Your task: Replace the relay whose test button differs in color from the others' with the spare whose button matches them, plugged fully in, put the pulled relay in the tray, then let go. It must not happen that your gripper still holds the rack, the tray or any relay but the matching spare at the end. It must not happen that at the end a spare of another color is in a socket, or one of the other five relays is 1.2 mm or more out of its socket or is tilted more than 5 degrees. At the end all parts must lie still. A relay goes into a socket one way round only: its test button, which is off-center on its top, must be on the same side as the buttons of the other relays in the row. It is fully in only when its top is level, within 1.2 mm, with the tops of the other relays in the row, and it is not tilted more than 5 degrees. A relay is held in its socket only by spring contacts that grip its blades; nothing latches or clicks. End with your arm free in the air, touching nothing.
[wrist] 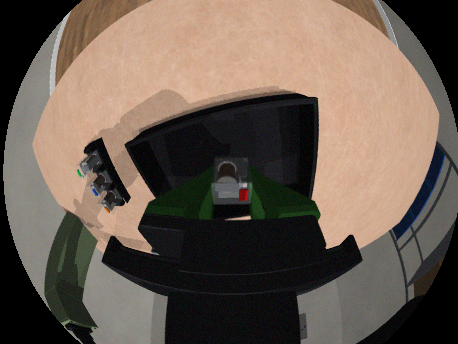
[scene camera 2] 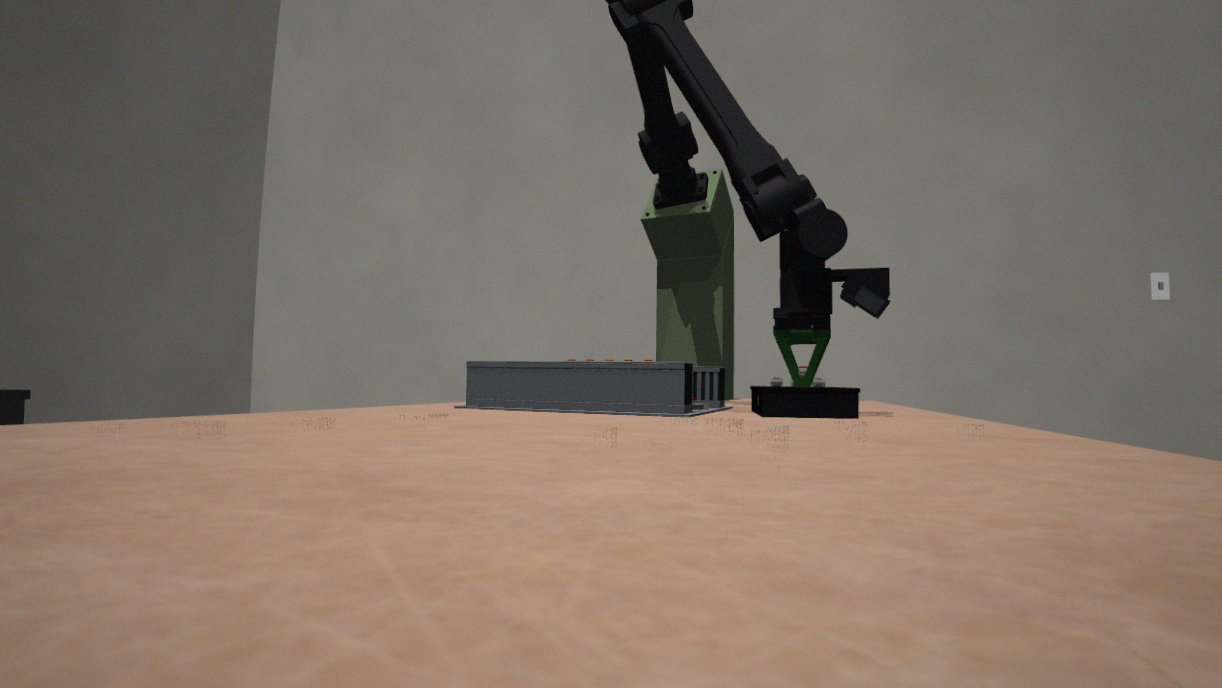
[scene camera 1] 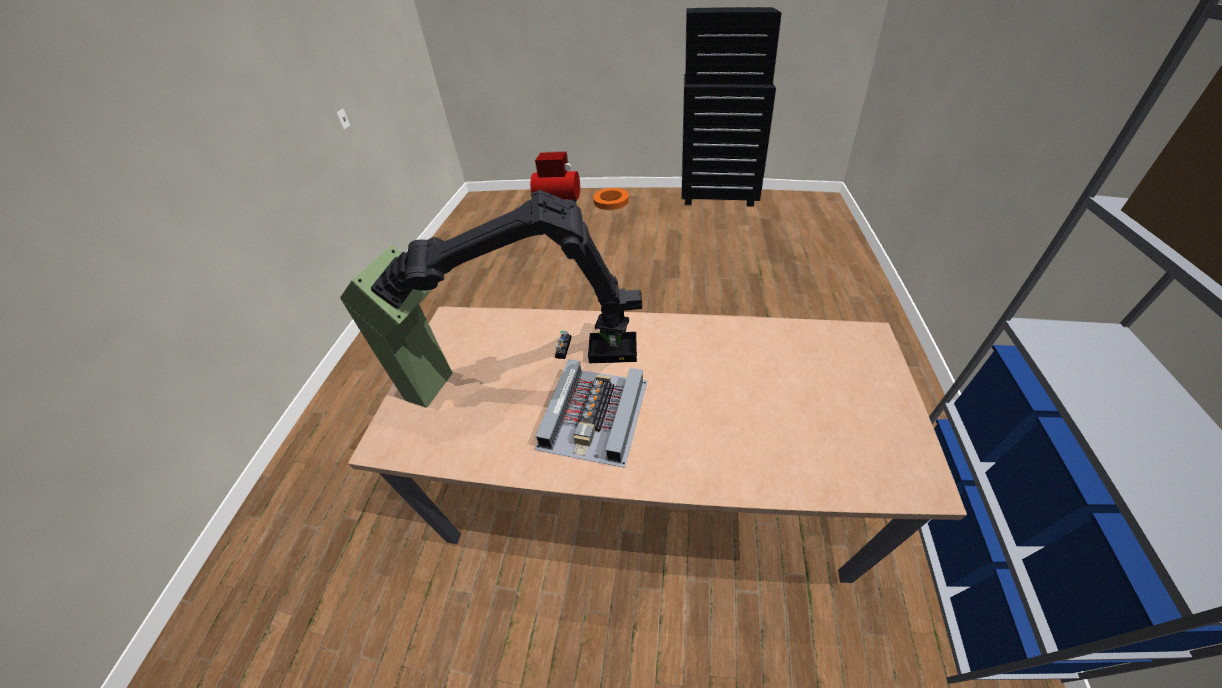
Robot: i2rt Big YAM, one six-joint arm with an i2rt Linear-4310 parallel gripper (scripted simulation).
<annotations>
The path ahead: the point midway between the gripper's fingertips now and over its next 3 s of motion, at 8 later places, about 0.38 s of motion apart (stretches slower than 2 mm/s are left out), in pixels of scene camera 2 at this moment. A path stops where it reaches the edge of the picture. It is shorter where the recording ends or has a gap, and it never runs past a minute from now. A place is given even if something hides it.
My gripper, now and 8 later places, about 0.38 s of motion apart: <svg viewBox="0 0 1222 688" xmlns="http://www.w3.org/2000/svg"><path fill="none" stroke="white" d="M802 389L799 396L799 396L798 394L797 392L798 388L798 384L798 380L798 378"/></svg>
</annotations>
